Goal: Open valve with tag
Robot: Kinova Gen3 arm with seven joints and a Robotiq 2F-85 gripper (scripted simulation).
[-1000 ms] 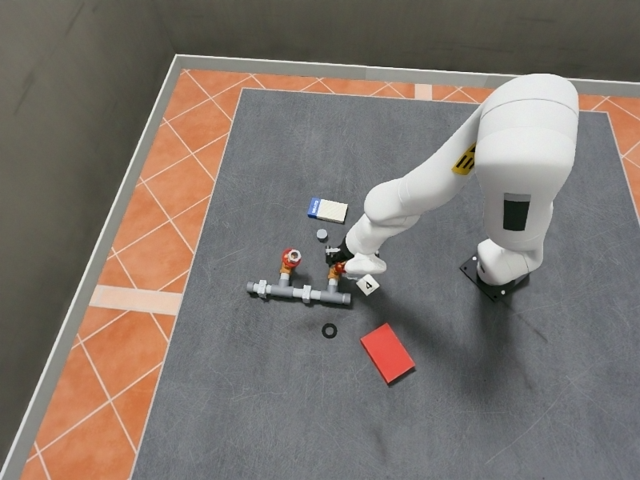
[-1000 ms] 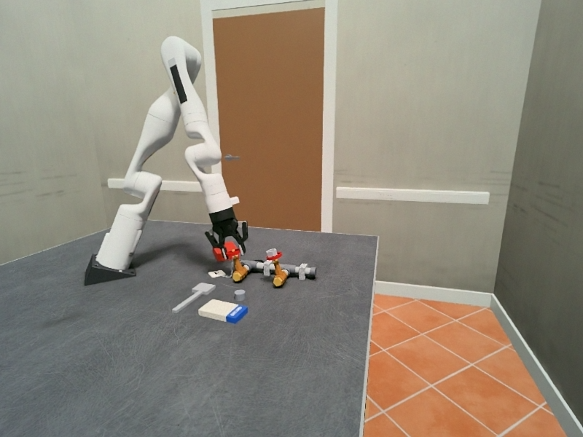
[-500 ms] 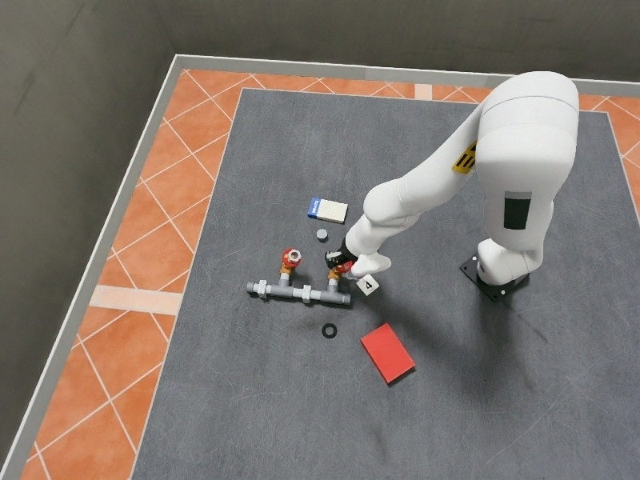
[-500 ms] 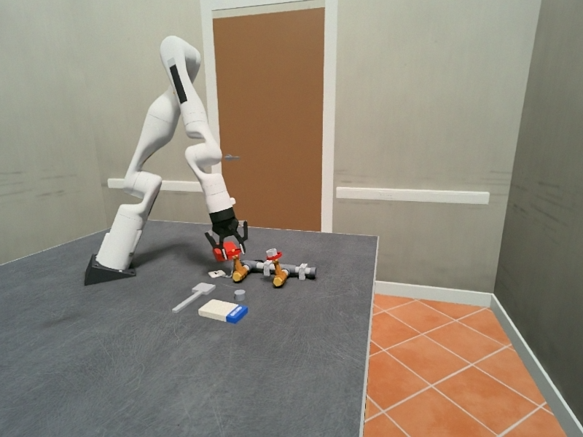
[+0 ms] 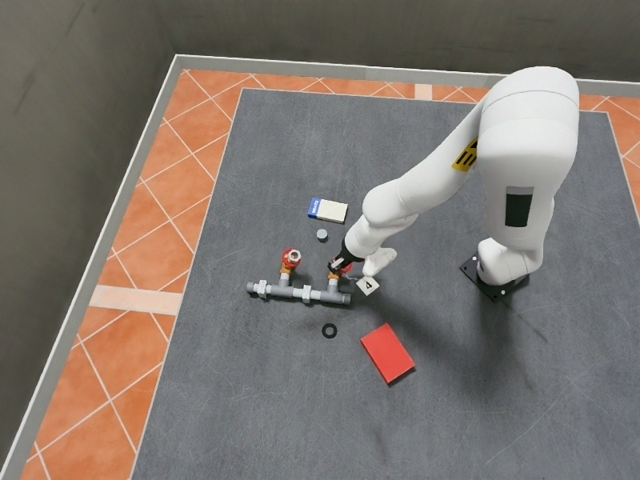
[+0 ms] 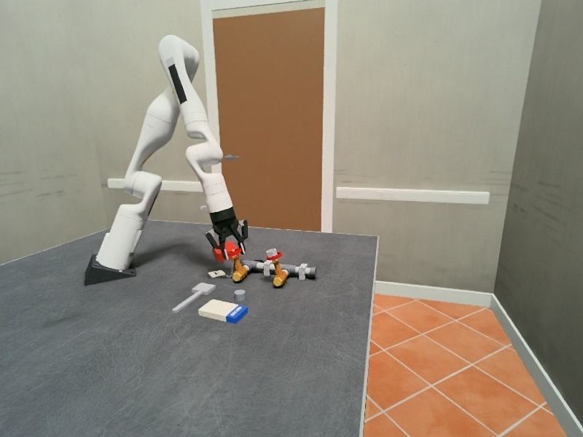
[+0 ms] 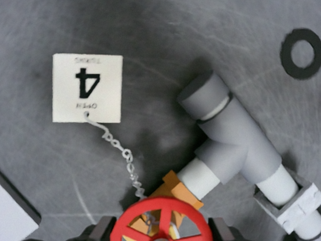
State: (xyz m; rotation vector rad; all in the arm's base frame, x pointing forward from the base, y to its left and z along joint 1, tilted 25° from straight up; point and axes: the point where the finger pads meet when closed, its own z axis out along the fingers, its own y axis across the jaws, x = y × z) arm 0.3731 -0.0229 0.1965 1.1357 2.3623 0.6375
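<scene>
My gripper is now 9 cm above the white tag, 7 cm past it and 2 cm to the right of it. Also, from my hand: grey paddle (13 cm to the right, 9 cm below, 6 cm behind); blue box (21 cm to the right, 8 cm below, 5 cm ahead); red block (20 cm to the left, 12 cm behind, 8 cm below).
</scene>
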